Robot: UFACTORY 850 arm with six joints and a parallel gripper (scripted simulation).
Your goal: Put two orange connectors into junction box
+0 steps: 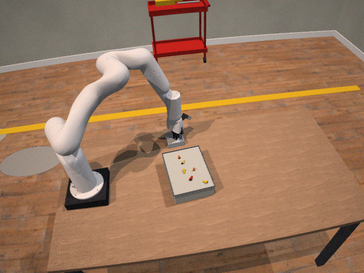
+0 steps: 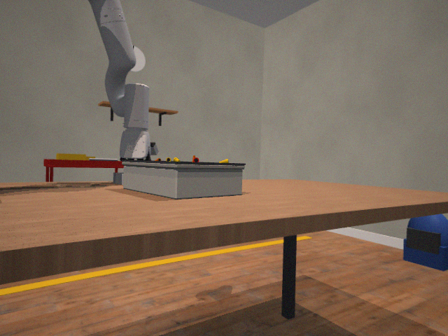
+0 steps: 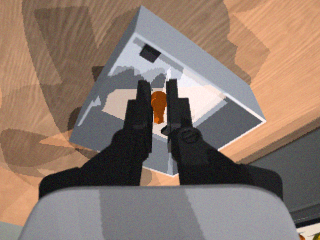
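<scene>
Right now my hand is 10 mm past the grey tool case, 320 mm to the left of it and 20 mm below it. Round my hand: red connector (10 mm behind, 390 mm to the right, 50 mm above).
</scene>
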